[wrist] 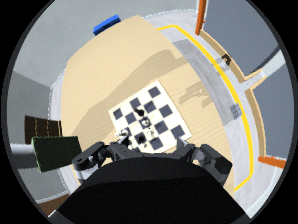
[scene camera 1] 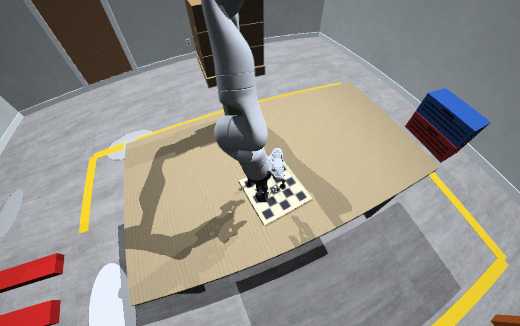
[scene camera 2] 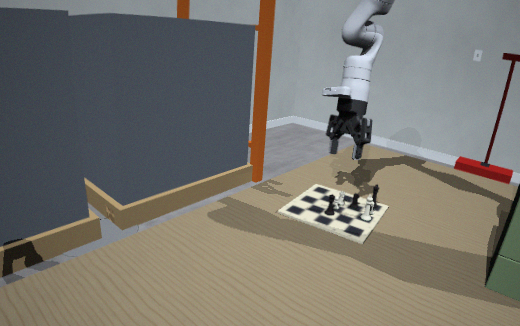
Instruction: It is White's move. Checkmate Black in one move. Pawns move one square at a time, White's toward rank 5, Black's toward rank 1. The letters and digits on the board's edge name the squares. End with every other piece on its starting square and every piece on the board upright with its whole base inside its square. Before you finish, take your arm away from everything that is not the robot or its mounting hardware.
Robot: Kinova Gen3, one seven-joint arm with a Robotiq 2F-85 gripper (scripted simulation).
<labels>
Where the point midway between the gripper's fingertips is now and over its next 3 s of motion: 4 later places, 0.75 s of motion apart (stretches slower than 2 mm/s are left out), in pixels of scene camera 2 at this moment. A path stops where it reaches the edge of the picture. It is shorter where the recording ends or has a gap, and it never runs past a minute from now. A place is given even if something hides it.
The gripper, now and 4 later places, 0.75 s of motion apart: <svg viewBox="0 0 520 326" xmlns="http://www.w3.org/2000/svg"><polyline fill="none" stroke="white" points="343,156 344,155 346,154 348,152 349,150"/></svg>
</labels>
